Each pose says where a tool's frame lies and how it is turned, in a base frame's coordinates. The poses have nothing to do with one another.
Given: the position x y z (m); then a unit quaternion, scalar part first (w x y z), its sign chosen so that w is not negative.
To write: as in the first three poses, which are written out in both.
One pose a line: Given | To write
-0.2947 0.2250 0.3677 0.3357 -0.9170 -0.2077 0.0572 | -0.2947 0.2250 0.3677 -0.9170 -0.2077 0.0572 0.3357
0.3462 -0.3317 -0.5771 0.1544 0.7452 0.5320 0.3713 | 0.3462 -0.3317 -0.5771 0.7452 0.5320 0.3713 0.1544
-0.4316 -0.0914 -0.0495 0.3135 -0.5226 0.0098 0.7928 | -0.4316 -0.0914 -0.0495 -0.5226 0.0098 0.7928 0.3135
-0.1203 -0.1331 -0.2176 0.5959 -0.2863 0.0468 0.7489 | -0.1203 -0.1331 -0.2176 -0.2863 0.0468 0.7489 0.5959
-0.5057 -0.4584 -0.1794 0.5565 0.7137 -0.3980 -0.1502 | -0.5057 -0.4584 -0.1794 0.7137 -0.3980 -0.1502 0.5565
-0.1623 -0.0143 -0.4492 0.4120 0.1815 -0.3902 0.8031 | -0.1623 -0.0143 -0.4492 0.1815 -0.3902 0.8031 0.4120
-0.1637 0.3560 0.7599 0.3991 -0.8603 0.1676 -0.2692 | -0.1637 0.3560 0.7599 -0.8603 0.1676 -0.2692 0.3991
